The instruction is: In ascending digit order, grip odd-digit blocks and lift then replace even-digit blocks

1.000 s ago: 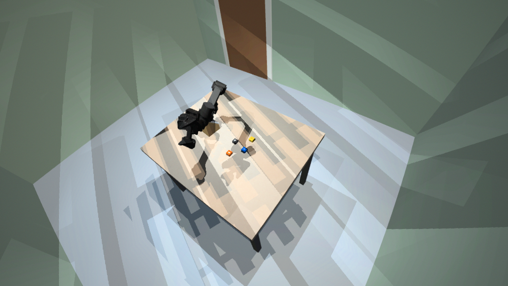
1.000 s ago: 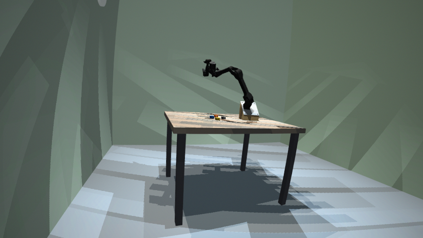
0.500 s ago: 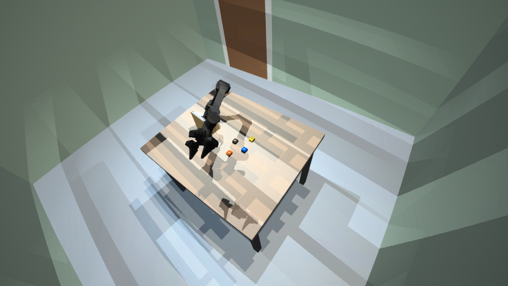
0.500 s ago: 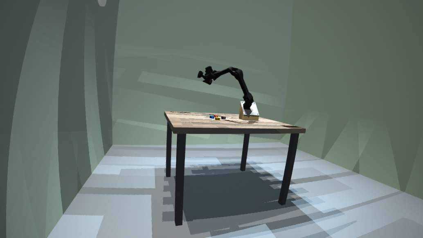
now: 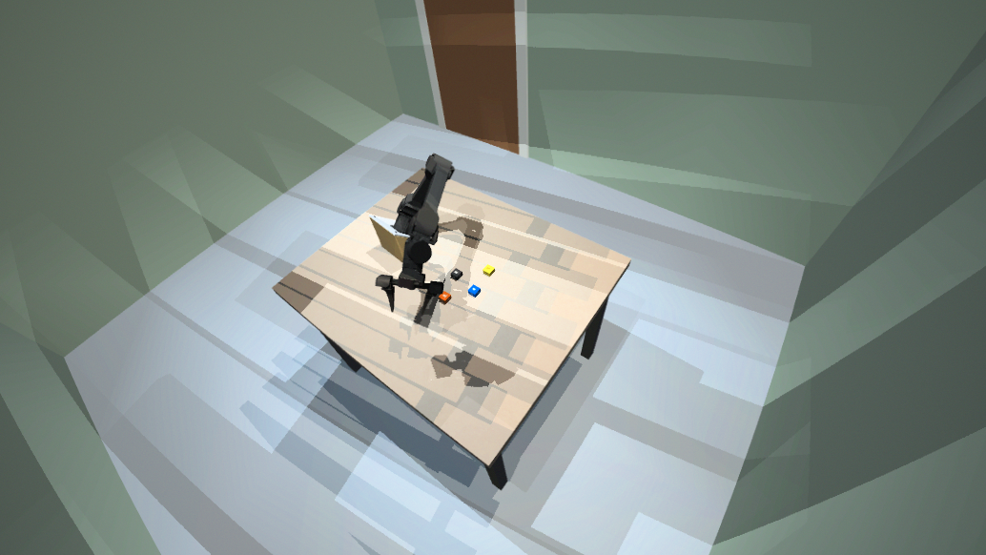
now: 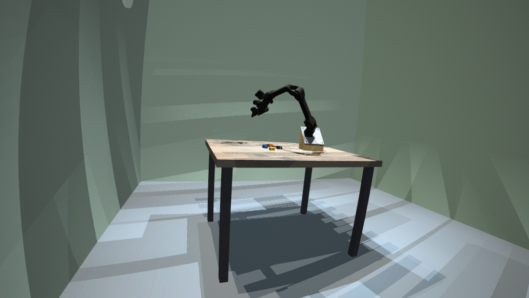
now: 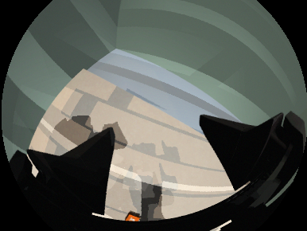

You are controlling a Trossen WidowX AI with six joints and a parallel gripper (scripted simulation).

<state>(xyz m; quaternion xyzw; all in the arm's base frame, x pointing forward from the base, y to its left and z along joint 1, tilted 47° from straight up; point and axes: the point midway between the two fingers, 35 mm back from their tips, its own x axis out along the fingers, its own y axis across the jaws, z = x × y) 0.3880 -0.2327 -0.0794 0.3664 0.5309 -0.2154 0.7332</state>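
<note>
My gripper tip is 8 cm past the yellow block, 38 cm to the right of it and 22 cm above it. Round my gripper tip: black block 16 cm behind, 29 cm to the left, 22 cm below; orange block 11 cm behind, 19 cm to the left, 22 cm below; blue block 5 cm behind, 28 cm to the left, 22 cm below.
</note>
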